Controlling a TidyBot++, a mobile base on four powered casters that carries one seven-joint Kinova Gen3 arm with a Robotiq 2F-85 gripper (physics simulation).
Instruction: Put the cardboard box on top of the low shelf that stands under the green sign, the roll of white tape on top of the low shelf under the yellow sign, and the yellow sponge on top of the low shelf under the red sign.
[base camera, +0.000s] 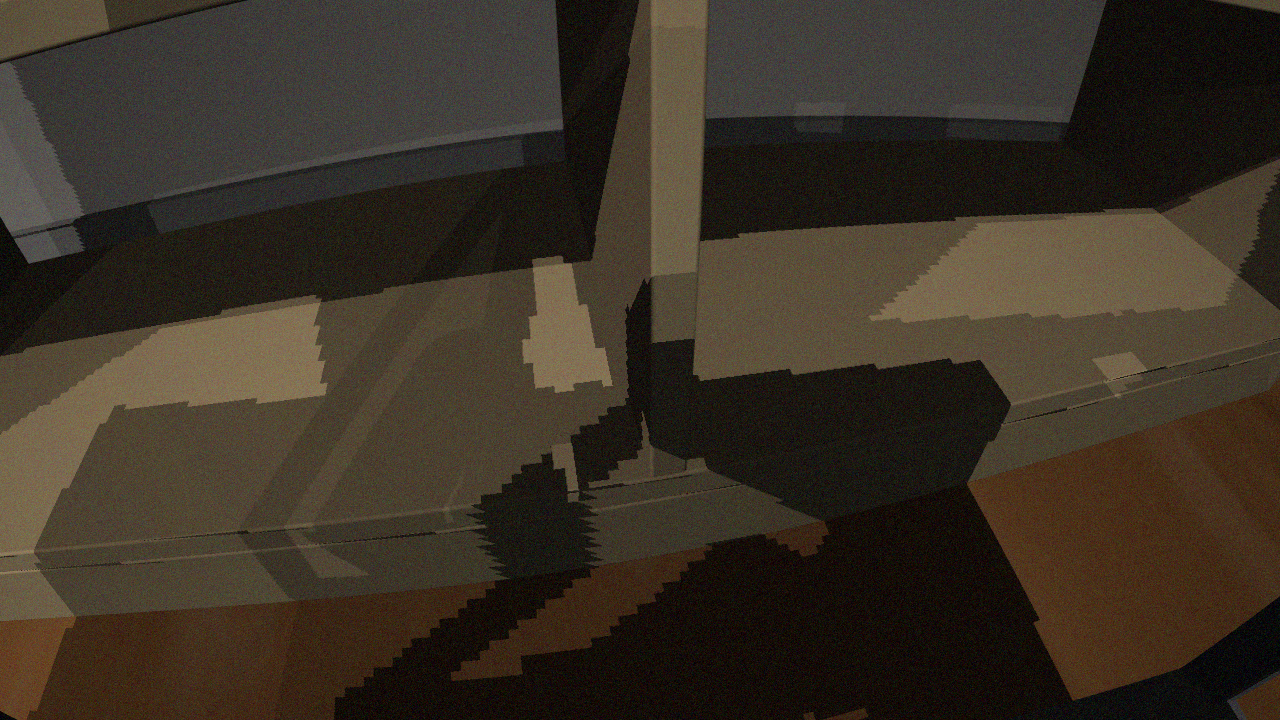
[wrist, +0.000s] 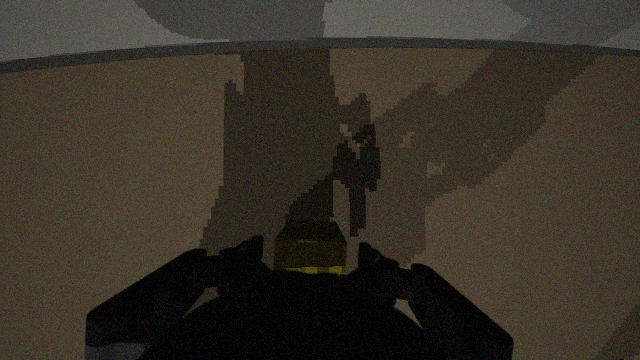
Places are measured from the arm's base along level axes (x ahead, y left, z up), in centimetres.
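Pixels of known places: gripper, fingertip midpoint: (wrist: 310, 249).
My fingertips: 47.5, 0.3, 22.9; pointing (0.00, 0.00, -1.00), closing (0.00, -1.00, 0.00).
Observation:
Ahead of a thing's pixels: the offset from my fingertips to its middle, as dx, dy, dz. "pt": to the spot under its first point. Level surfaces: height alone.
The yellow sponge @(-2.7, -0.1, +1.5) (wrist: 310, 254) stands between the spread fingertips in the wrist view, low in the middle, with a gap on each side. My gripper (wrist: 310, 249) is open around it and touches neither of its sides. The sponge is over or on a tan shelf top @(dz -1.6) (wrist: 125, 150); its lower part is hidden by the gripper body. The base camera shows a low tan shelf unit @(pt -16.4, -2.6, -38.2) (base camera: 677, 179) close up, with two open compartments. The cardboard box, the white tape and the signs do not show in either view.
In the wrist view a grey wall (wrist: 425, 17) rises behind the shelf top's far edge. In the base camera view the unit's centre post stands between the compartments, its bottom board @(dz -54.7) (base camera: 402, 447) runs across, and brown wooden floor @(dz -62.6) (base camera: 1136, 537) lies in front. Dark shadows cross both views.

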